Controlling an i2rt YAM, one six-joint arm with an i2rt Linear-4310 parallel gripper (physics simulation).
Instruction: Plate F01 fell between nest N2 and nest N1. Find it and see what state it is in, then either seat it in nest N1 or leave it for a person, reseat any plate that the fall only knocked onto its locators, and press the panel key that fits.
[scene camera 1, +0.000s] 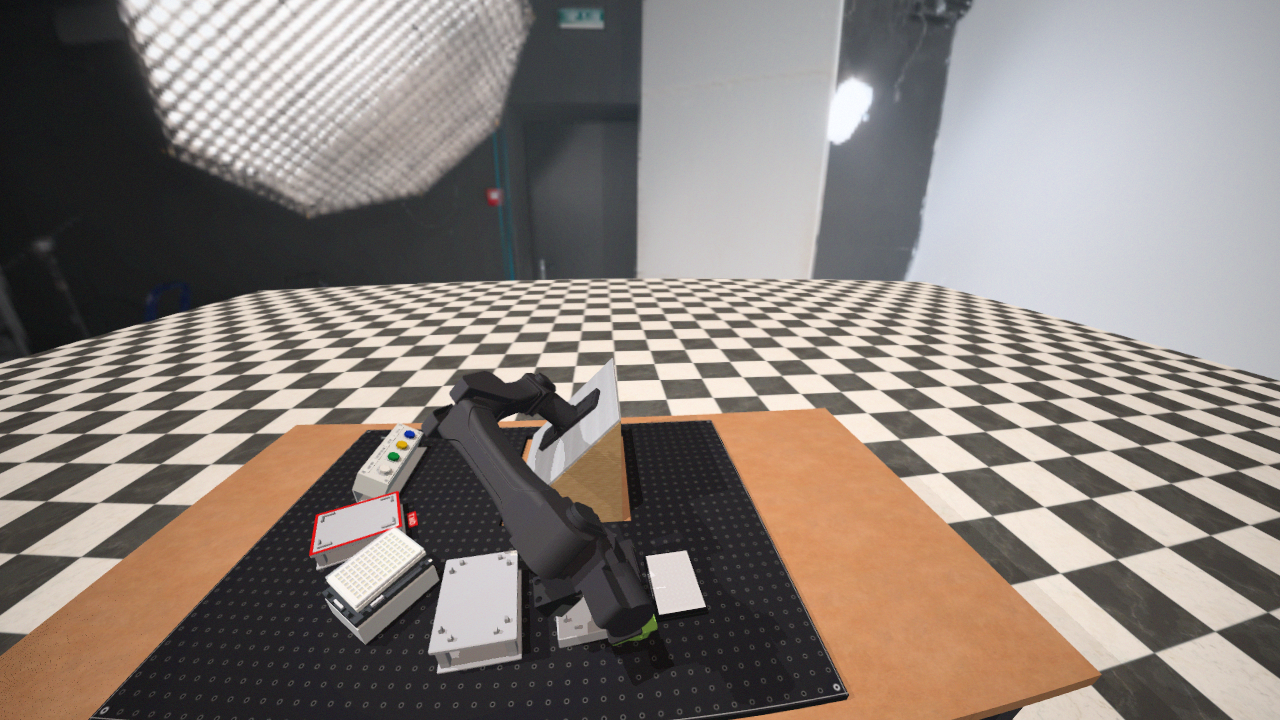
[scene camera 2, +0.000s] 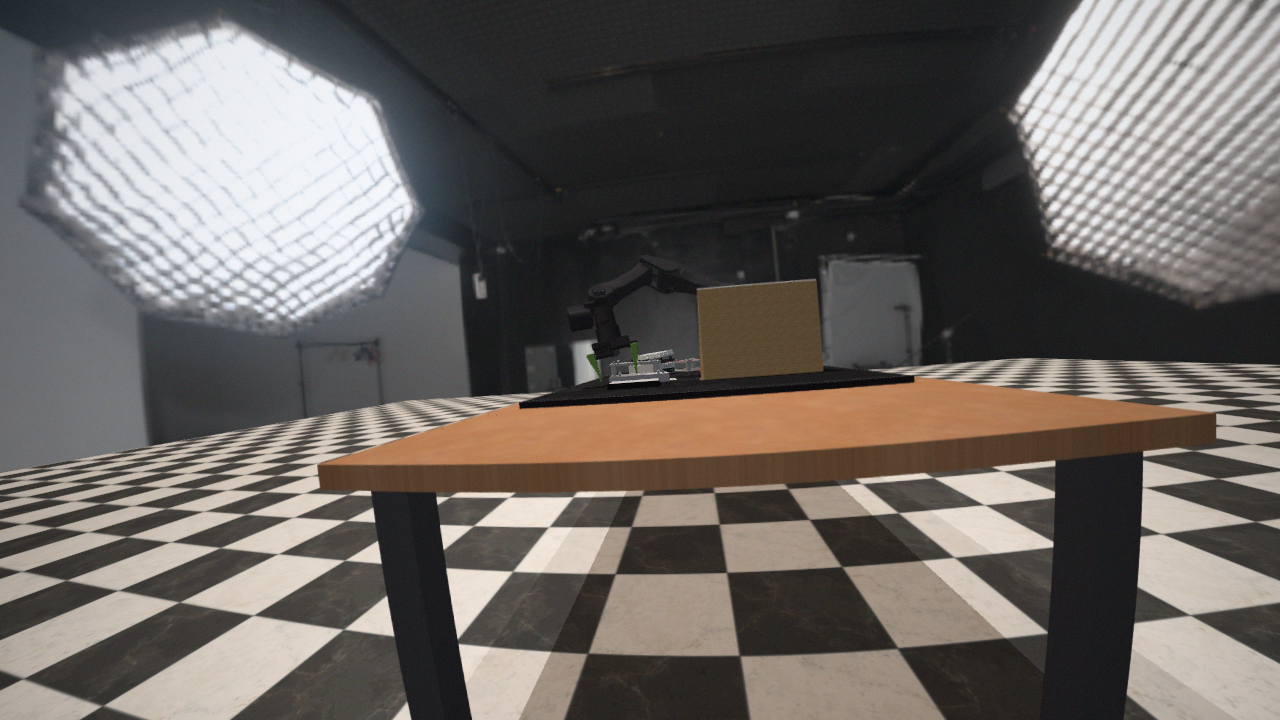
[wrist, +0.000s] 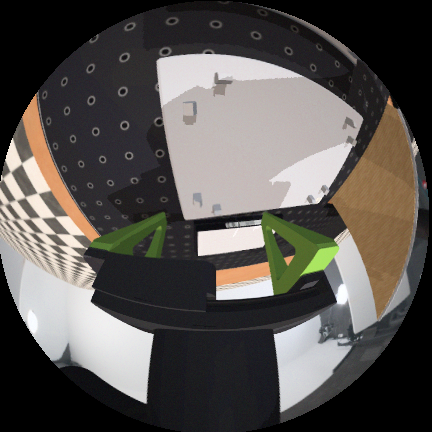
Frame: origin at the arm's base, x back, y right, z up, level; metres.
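Where they show: gripper, between the fingertips: (scene camera 2: 619, 377) (wrist: 213, 217); arm's base, origin of its link: (scene camera 1: 570, 421) (scene camera 2: 760, 324).
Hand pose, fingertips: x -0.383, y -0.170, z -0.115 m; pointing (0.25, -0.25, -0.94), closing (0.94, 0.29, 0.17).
Observation:
Each offset is from my fingertips to the top centre of the thing. "spot": to the spot under its first point.
A loose plate @[dz -0.008, dx +0.060, dy -0.065 m] (scene camera 1: 675, 582) (wrist: 230, 241) lies flat on the mat beyond the right-hand nest @[dz +0.011, dx +0.034, dy +0.077 m] (scene camera 1: 574, 624) (wrist: 255, 135). Its upper face is smooth and pale, with a dark rim; no wells can be made out. That nest has bare locators and is partly hidden by the arm in scene camera 1. A second bare nest @[dz +0.043, dx -0.021, dy +0.244 m] (scene camera 1: 478, 595) stands to its left. A white plate with a well grid @[dz +0.066, dx +0.001, dy +0.427 m] (scene camera 1: 375, 568) sits on a farther-left nest @[spot: dz +0.009, dx -0.060, dy +0.395 m] (scene camera 1: 380, 616) and looks tilted. My gripper (wrist: 213, 217) (scene camera 2: 615, 372) is open and empty, low by the right-hand nest. Nest labels are unreadable.
A red-bordered nest @[dz +0.024, dx +0.123, dy +0.563 m] (scene camera 1: 358, 526) with a red tag @[spot: dz -0.020, dx +0.179, dy +0.486 m] (scene camera 1: 411, 518) stands behind the gridded plate. The key panel @[dz +0.062, dx +0.327, dy +0.619 m] (scene camera 1: 390, 462) has blue, yellow, green and white keys. A wooden wedge (scene camera 1: 595, 483) (scene camera 2: 760, 331) (wrist: 385, 200) with a pale sloped face stands behind the right-hand nest.

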